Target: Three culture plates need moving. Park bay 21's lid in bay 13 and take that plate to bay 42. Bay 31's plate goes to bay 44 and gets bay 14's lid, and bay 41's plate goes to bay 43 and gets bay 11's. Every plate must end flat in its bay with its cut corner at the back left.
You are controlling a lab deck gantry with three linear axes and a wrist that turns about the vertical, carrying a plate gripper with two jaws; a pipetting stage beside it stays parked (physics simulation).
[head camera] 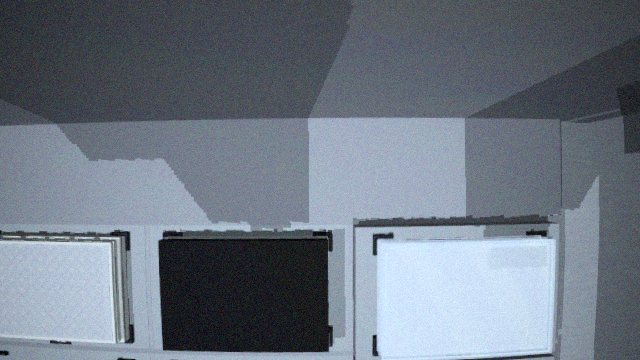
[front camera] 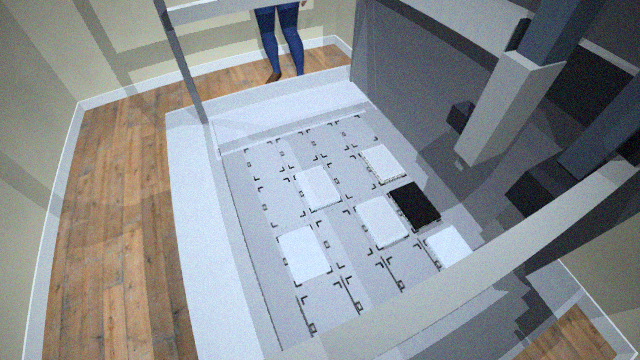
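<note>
A pale plate sits in bay 42 with its textured top showing. A black-topped plate lies in bay 43. A plate with a clear, pale top lies in bay 44, partly hidden by a beam in the front view. All three look flat; their cut corners cannot be made out. A pale lid lies flat in bay 13. My dark gripper body hangs at the right of the front view, away from the plates; its jaws are not discernible.
Other pale plates stand in bay 22 and bay 33. The grey pipetting stage stands at the right. A pale beam crosses the near side of the deck. A person's legs show beyond the deck.
</note>
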